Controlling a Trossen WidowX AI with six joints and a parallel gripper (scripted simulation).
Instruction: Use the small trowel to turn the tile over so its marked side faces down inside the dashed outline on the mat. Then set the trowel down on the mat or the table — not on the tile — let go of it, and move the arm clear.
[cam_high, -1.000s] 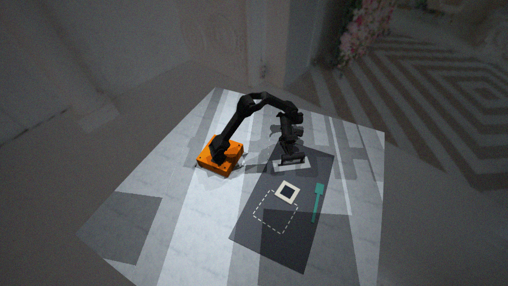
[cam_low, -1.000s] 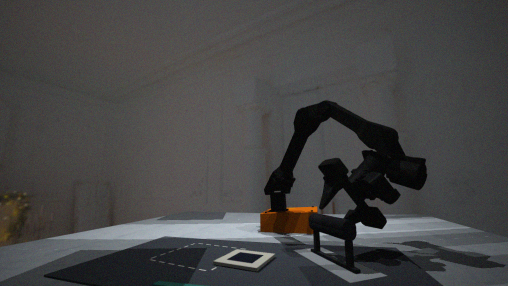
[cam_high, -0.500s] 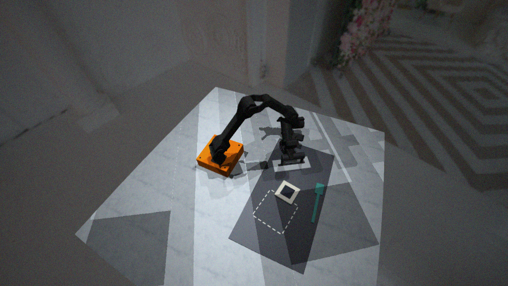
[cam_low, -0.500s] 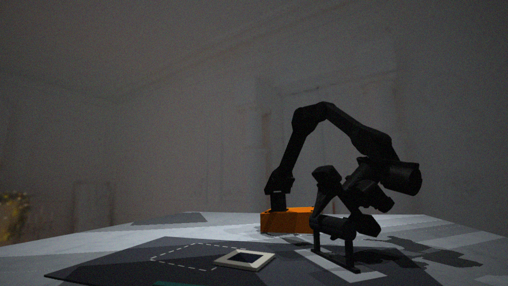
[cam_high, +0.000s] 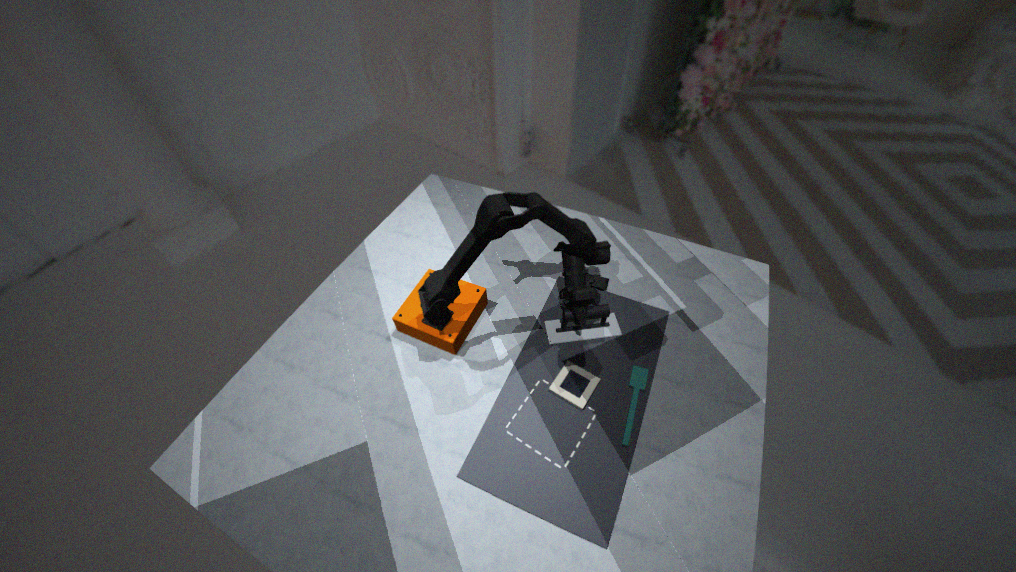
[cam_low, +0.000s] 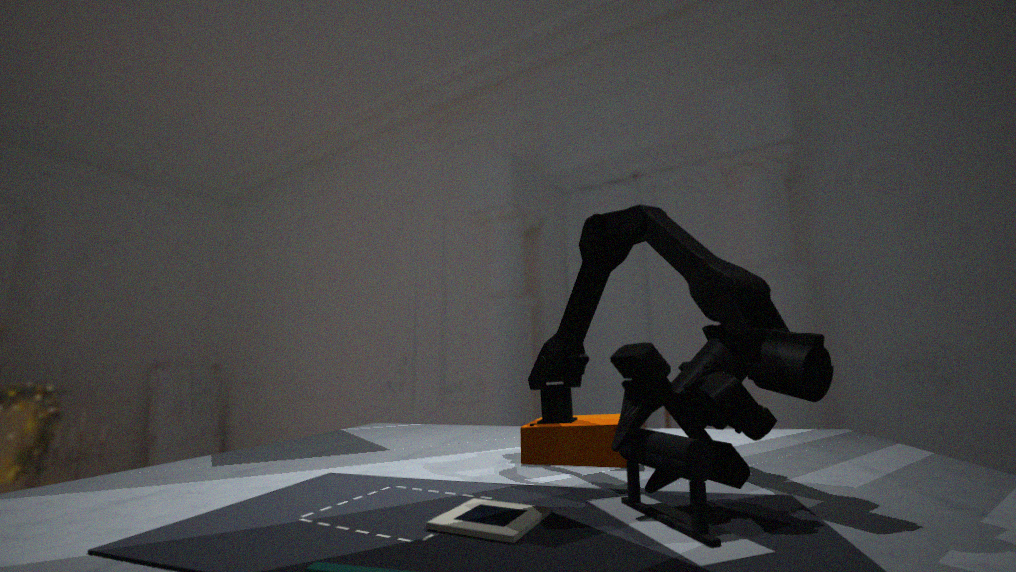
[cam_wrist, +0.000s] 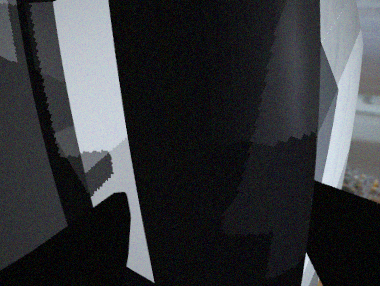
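My gripper tip is now 20 mm to the right of the small trowel, 20 mm past it and 10 mm above it. From my gripper tip the other things lie so: dark mat: 130 mm to the right, 70 mm below, 50 mm ahead; teal trowel: 190 mm ahead, 110 mm to the right, 50 mm below; tile: 140 mm to the right, 40 mm below, 40 mm ahead.
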